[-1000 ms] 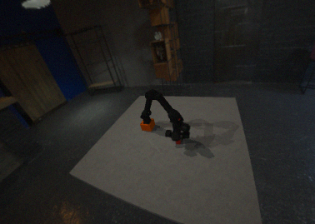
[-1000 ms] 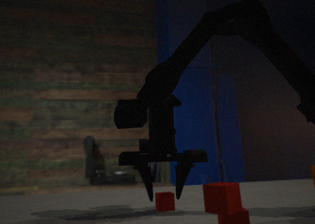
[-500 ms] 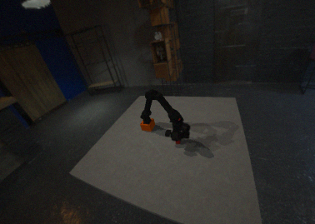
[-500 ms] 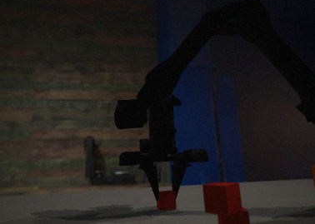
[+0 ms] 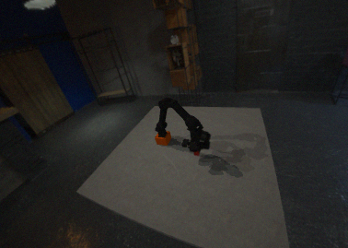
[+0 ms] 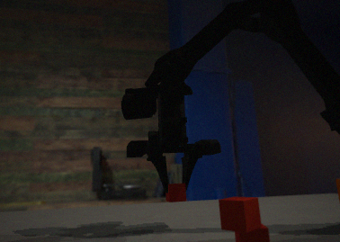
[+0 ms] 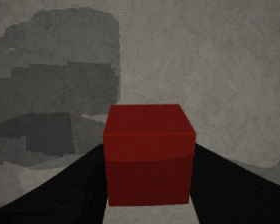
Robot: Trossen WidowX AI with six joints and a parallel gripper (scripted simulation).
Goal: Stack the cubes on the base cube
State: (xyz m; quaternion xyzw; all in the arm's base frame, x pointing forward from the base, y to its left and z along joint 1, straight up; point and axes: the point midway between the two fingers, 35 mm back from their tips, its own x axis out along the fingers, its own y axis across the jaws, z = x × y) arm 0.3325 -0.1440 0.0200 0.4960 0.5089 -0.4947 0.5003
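The red cube is 20 mm behind my gripper tip, 230 mm to the left of it and 10 mm below it.
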